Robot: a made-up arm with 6 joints.
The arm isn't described. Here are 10 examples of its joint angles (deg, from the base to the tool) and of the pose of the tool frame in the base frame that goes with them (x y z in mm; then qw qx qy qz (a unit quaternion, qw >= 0)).
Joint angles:
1: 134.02 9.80 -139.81 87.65 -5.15 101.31
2: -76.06 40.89 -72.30 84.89 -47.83 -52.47
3: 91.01 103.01 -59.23 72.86 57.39 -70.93
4: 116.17 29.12 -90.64 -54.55 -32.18 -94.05
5: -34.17 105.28 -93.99 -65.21 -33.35 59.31
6: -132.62 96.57 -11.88 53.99 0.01 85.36
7: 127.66 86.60 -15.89 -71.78 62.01 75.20
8: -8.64 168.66 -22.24 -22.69 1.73 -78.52
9: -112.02 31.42 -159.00 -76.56 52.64 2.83
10: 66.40 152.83 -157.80 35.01 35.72 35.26
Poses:
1: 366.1 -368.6 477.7 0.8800 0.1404 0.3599 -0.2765
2: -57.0 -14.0 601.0 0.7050 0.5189 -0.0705 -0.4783
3: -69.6 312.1 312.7 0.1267 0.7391 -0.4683 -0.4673
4: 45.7 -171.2 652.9 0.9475 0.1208 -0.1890 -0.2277
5: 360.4 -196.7 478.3 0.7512 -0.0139 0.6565 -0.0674
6: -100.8 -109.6 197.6 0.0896 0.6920 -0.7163 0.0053
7: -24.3 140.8 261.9 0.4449 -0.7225 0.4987 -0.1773
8: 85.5 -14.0 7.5 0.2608 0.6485 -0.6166 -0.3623
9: 101.8 415.8 576.5 0.1126 0.3044 -0.3485 -0.8793
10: 205.4 536.8 320.5 0.1043 -0.1075 0.8085 0.5691
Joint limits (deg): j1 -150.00..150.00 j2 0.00..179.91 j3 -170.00..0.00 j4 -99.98..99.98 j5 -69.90..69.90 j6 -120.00..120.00
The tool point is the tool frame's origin. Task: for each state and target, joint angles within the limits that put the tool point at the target. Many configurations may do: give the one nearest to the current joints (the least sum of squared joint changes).
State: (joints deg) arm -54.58 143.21 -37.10 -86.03 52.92 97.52
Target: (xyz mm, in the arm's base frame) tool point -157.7 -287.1 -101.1
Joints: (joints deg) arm -108.18 175.46 -77.92 -95.35 49.47 97.52
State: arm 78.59 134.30 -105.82 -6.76 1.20 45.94
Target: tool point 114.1 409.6 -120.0
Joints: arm 74.46 178.30 -103.06 -6.78 1.10 45.94
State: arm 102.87 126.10 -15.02 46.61 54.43 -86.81
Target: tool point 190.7 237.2 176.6
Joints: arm 44.58 119.61 -51.87 44.89 38.63 -86.81
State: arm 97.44 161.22 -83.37 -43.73 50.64 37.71
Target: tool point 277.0 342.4 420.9
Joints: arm 57.47 115.64 -109.46 -52.07 51.93 37.71
